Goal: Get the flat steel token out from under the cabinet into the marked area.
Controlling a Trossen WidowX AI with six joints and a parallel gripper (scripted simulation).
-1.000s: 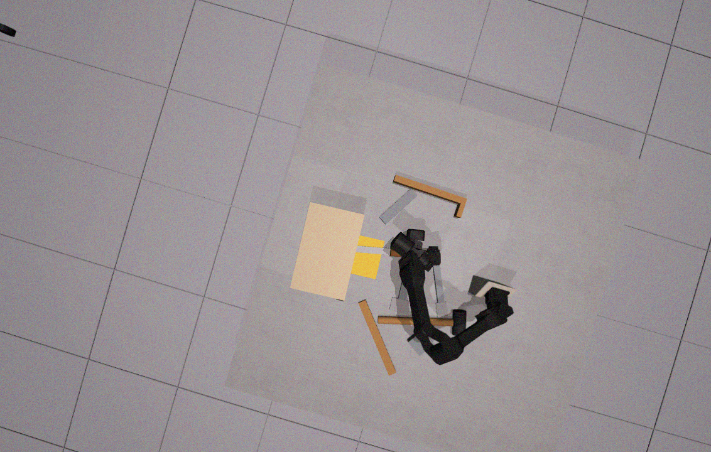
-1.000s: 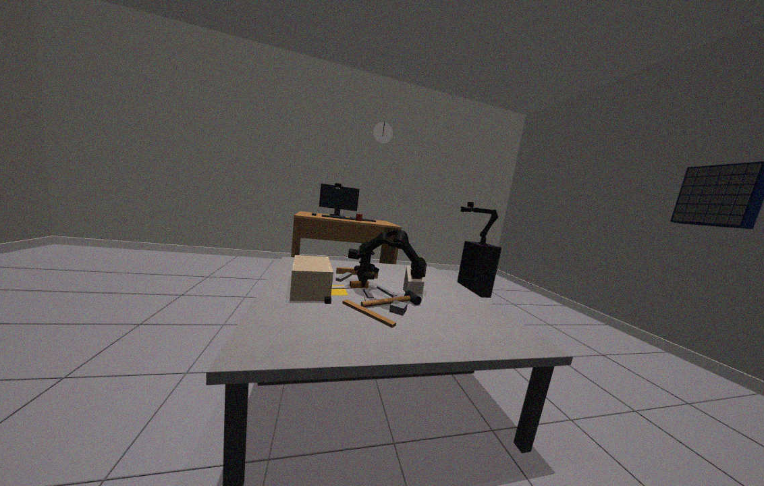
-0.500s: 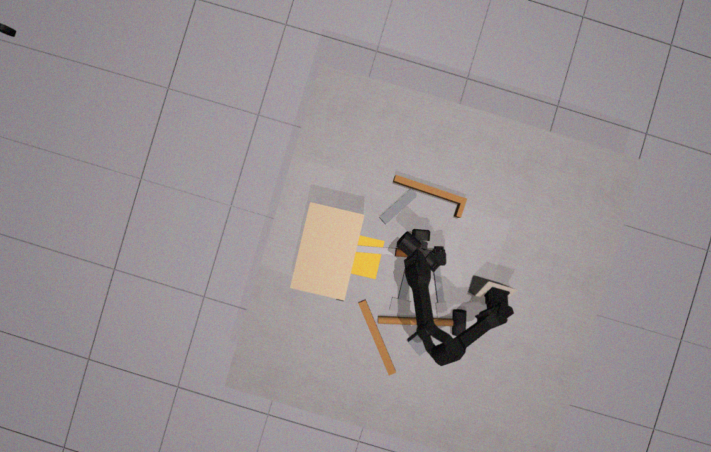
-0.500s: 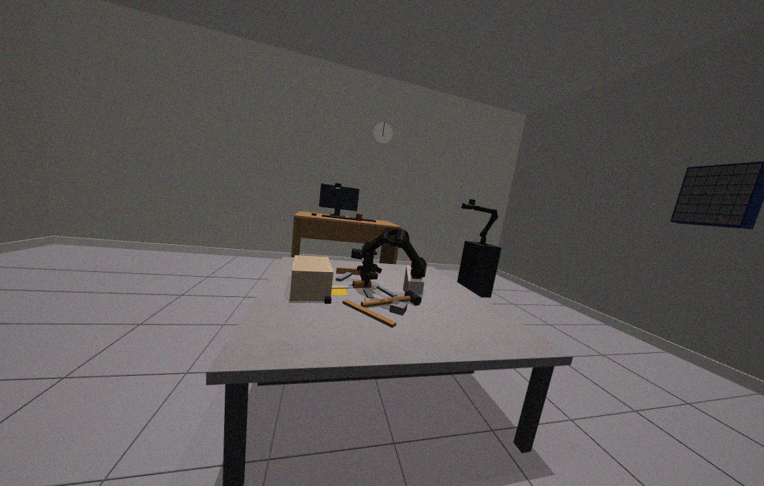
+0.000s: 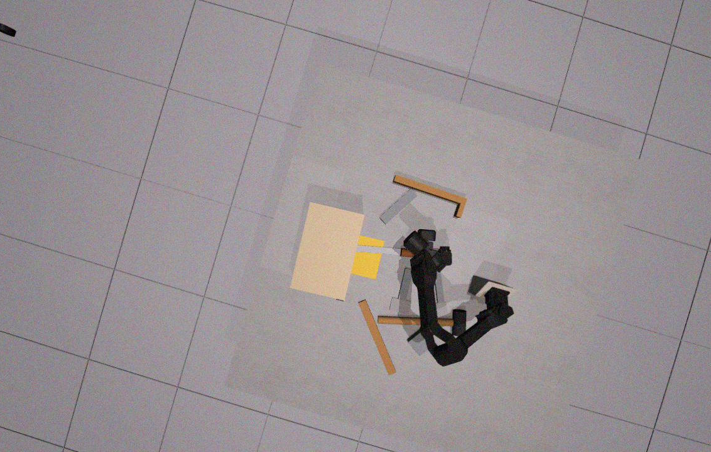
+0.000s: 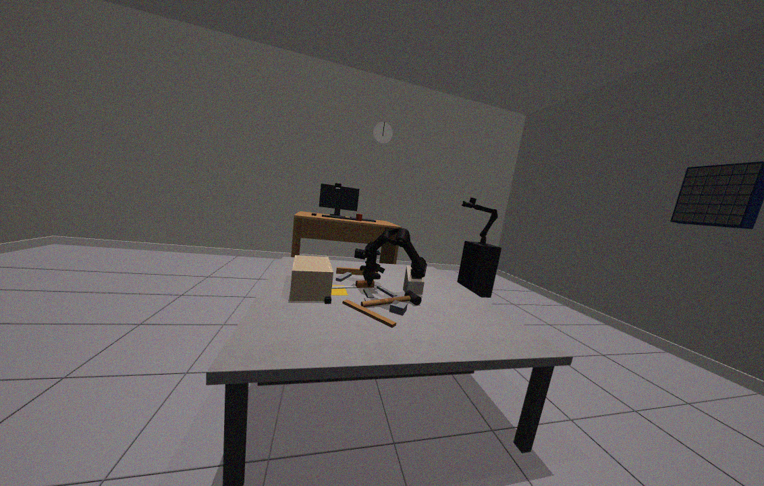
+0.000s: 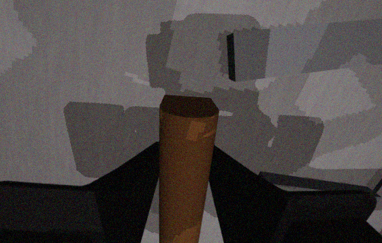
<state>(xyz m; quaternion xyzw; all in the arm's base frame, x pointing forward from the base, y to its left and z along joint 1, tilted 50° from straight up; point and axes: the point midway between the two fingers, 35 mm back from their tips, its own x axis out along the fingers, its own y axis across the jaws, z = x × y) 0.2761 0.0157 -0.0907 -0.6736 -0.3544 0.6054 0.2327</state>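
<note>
The grey bar is 13 cm ahead of my gripper tip and 15 cm to the right of it. Also, from my gripper tip: grey l-shaped bracket: 2 cm ahead, 17 cm to the left; grey block: 9 cm behind, 32 cm to the left, 1 cm above; wooden stick: 7 cm ahead, 35 cm to the left.
</note>
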